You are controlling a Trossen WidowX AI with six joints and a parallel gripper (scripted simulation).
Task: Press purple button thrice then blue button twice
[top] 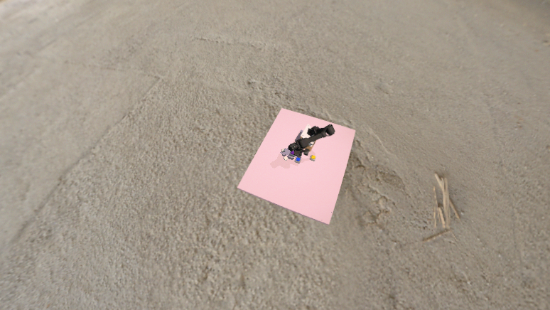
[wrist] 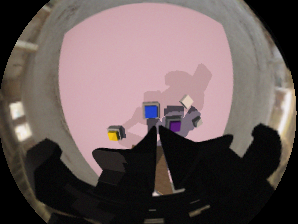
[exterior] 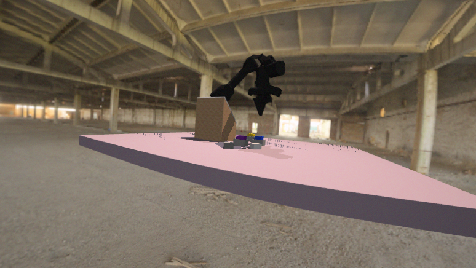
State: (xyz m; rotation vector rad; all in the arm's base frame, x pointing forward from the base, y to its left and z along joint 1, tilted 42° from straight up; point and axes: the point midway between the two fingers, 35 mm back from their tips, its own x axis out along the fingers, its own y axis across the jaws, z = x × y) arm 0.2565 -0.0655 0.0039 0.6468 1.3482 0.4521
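Now: gripper tip 100 mm above the blue button. The rest, counted from my gripper tip: pale block: 120 mm to the right, 120 mm below, 10 mm ahead; yellow button: 140 mm to the left, 100 mm below, 70 mm behind; purple button: 100 mm below, 70 mm to the right, 60 mm behind.
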